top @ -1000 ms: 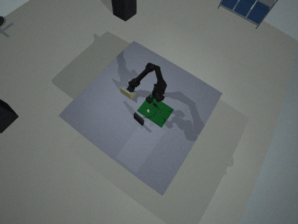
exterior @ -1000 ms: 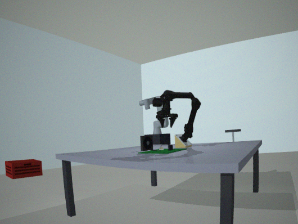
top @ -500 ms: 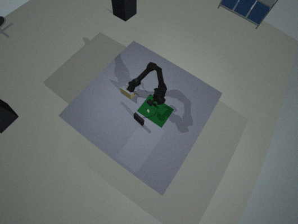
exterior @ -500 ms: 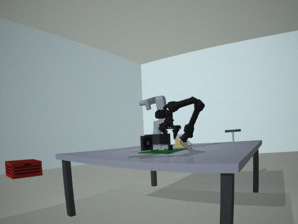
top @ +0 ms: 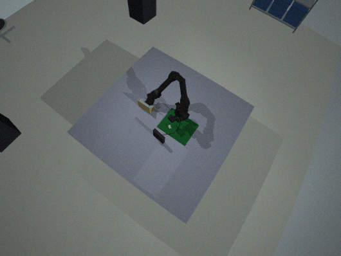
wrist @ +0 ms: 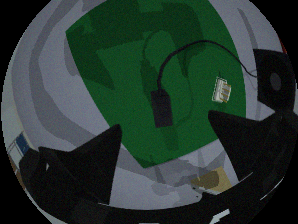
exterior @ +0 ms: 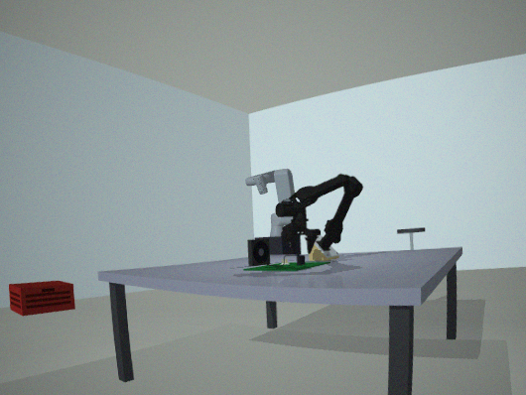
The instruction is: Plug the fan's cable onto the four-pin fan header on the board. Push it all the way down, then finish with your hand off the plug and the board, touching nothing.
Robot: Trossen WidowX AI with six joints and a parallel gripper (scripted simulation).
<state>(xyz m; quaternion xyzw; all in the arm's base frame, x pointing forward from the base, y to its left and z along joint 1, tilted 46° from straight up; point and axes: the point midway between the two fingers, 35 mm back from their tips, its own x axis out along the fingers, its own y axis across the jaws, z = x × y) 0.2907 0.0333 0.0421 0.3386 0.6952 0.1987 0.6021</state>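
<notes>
Now: gripper tip 1 cm short of the dark plug and 3 cm above it. Round my gripper tip: pale header (1 cm behind, 9 cm to the right, 5 cm below); then black fan (2 cm behind, 23 cm to the right, 1 cm above); then green board (4 cm ahead, 4 cm to the right, 6 cm below).
</notes>
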